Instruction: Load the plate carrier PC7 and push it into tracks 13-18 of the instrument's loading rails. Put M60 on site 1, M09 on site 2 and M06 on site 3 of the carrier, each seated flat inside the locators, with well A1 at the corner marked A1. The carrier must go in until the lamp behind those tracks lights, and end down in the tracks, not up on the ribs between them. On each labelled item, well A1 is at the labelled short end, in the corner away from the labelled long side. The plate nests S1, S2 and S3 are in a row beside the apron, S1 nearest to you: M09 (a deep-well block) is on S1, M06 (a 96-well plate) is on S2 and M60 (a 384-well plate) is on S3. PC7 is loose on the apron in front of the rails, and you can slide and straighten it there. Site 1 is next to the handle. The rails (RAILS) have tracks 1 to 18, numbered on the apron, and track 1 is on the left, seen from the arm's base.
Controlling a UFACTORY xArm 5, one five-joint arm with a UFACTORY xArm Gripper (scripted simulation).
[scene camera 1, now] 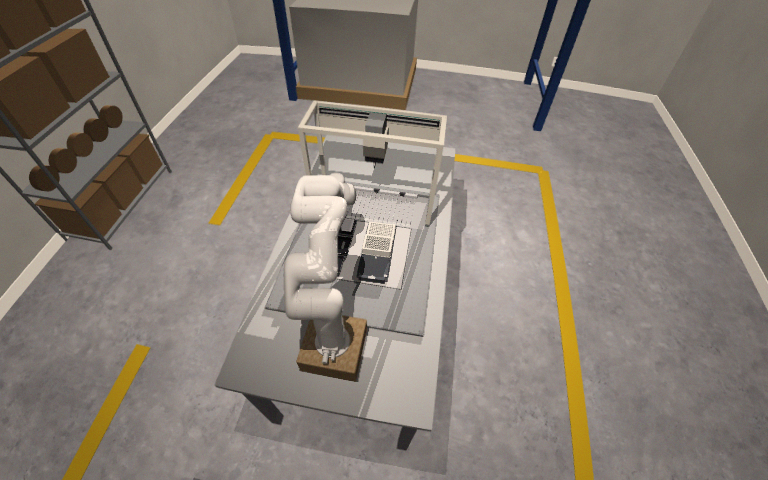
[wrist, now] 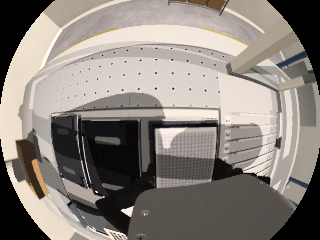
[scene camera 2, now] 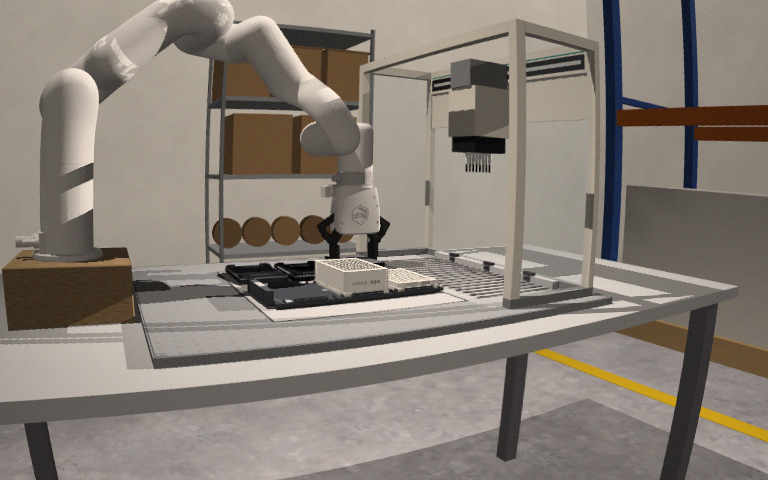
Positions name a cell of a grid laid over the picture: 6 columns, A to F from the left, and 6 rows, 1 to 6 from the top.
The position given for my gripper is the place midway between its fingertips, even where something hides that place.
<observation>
In view: my gripper (scene camera 2: C4), a carrier PC7 (scene camera 2: C4) and a plate nest S2 (wrist: C5).
The carrier PC7 shows as well in scene camera 1 (scene camera 1: C4) and in the wrist view (wrist: B6). My gripper shows as well in the wrist view (wrist: D5).
</observation>
